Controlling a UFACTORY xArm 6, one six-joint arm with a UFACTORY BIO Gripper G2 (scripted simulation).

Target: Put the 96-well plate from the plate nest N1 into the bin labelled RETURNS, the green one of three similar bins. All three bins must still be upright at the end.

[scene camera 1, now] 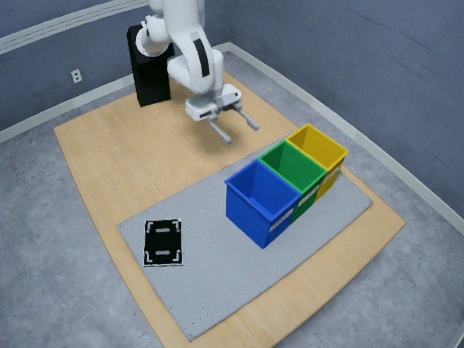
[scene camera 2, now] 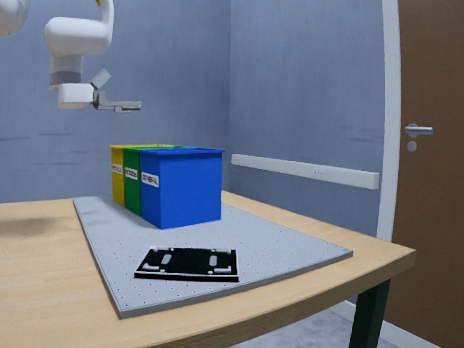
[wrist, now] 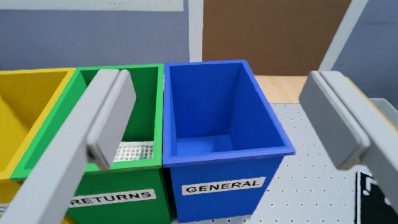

In view: a blue bin (scene camera 2: 180,188), a green bin (scene camera 1: 297,169) and a yellow bin (scene camera 1: 309,140).
The blue bin shows as well in scene camera 1 (scene camera 1: 261,189) and in the wrist view (wrist: 222,142). The green bin is seen too in the wrist view (wrist: 144,183). The yellow bin also shows in scene camera 2 (scene camera 2: 117,154).
